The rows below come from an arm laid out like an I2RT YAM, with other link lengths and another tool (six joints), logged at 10 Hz.
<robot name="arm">
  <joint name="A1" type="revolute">
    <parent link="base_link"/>
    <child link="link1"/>
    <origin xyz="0 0 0.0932" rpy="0 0 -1.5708"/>
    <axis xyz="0 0 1"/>
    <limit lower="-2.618" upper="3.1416"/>
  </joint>
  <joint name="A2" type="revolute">
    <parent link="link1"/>
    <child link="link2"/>
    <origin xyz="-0.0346 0.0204 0.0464" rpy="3.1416 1.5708 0"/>
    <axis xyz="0 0 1"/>
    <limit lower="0" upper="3.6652"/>
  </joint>
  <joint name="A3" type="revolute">
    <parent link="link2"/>
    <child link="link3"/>
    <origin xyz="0 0.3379 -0.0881" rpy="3.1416 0 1.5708"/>
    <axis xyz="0 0 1"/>
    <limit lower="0" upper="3.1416"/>
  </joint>
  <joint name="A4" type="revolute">
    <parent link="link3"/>
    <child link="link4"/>
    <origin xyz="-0.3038 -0.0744 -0.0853" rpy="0 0 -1.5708"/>
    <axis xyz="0 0 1"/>
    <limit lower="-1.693" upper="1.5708"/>
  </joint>
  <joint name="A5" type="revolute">
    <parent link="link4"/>
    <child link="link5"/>
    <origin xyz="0.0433 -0.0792 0.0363" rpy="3.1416 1.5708 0"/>
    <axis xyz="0 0 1"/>
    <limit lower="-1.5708" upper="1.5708"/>
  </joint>
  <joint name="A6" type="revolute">
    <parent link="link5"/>
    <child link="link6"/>
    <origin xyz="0 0.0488 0.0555" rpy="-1.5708 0 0"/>
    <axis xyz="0 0 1"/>
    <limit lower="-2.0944" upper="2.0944"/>
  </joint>
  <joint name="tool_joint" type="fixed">
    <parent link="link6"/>
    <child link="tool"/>
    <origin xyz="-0.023 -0.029 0.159" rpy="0.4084 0 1.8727"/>
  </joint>
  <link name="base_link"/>
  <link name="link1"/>
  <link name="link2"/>
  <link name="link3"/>
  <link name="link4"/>
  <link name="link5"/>
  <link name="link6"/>
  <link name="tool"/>
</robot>
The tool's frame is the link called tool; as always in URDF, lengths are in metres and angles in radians.
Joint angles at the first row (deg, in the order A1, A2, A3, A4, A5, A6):
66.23, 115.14, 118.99, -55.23, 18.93, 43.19
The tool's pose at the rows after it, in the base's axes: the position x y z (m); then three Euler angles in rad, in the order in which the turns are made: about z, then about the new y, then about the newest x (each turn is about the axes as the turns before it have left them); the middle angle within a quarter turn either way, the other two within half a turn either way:
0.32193, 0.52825, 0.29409, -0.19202, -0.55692, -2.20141
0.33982, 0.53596, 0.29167, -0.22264, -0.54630, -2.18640
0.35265, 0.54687, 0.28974, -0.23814, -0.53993, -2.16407
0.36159, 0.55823, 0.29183, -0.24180, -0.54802, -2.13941
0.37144, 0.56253, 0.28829, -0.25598, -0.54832, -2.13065
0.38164, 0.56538, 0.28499, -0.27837, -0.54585, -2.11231
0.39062, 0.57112, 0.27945, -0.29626, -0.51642, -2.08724
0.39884, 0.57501, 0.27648, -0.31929, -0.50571, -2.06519
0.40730, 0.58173, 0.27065, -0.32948, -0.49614, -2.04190
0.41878, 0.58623, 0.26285, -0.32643, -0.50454, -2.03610
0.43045, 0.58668, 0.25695, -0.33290, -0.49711, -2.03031
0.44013, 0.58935, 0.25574, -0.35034, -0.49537, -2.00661
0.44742, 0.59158, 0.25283, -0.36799, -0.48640, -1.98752
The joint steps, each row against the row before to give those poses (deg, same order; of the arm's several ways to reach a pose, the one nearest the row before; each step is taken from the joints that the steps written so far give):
-1.28, 3.25, 4.74, -0.64, -0.34, -0.17
-1.41, 3.20, 4.48, -0.85, -0.65, 0.44
-0.85, 2.74, 3.73, 0.02, -0.87, -0.08
-0.33, 2.16, 3.31, 0.36, -0.45, -0.78
-0.60, 1.68, 1.95, 0.13, -0.10, 0.02
-0.73, 0.84, 0.43, 1.19, -0.24, 0.25
-1.02, 1.40, 1.28, 0.73, -1.89, 0.84
-0.61, 0.87, 0.57, 1.07, -0.53, 0.67
-0.62, 0.96, 0.09, 1.87, -1.03, 0.10
-0.67, 1.52, 0.87, 1.26, -0.45, -1.01
-1.01, 1.42, 1.36, 0.29, -0.91, -0.21
-0.66, 0.65, 0.32, 1.45, -0.48, 0.08
-0.54, 0.53, 0.00, 1.25, -0.52, 0.51

